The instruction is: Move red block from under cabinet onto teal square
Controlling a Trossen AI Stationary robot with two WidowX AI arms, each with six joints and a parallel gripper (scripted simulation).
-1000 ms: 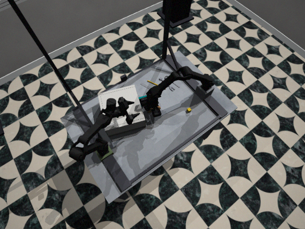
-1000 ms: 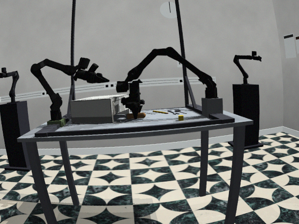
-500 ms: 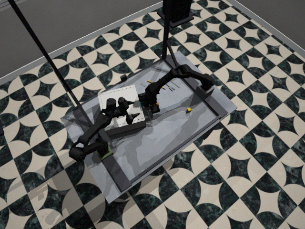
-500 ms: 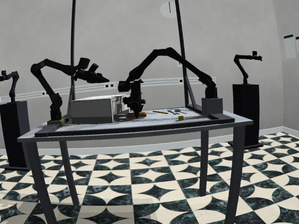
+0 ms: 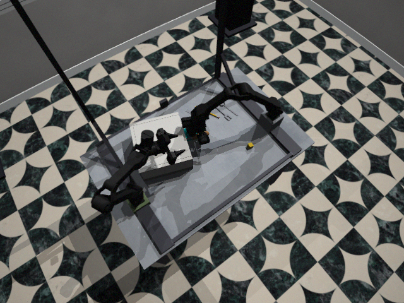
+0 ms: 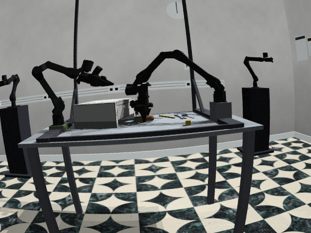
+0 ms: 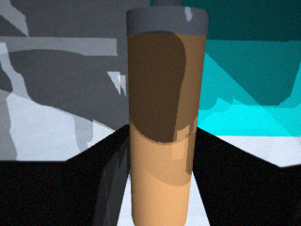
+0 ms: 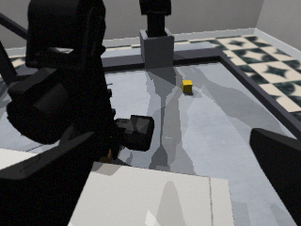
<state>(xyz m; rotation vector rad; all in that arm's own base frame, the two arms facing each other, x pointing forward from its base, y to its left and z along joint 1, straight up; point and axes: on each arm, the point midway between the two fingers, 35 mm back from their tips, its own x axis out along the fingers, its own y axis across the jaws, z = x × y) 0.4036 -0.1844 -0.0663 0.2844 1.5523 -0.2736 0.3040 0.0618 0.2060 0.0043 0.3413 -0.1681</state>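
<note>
Right now the teal square is 50 mm behind my left hand, 40 mm below it and 30 mm to the right of it. Also, from my left hand: yellow pencil (140 mm to the left, 130 mm behind, 30 mm below); then wooden-handled tool (110 mm to the right, 70 mm behind, 20 mm below); then red block (200 mm to the right, 100 mm behind, 20 mm below).
</note>
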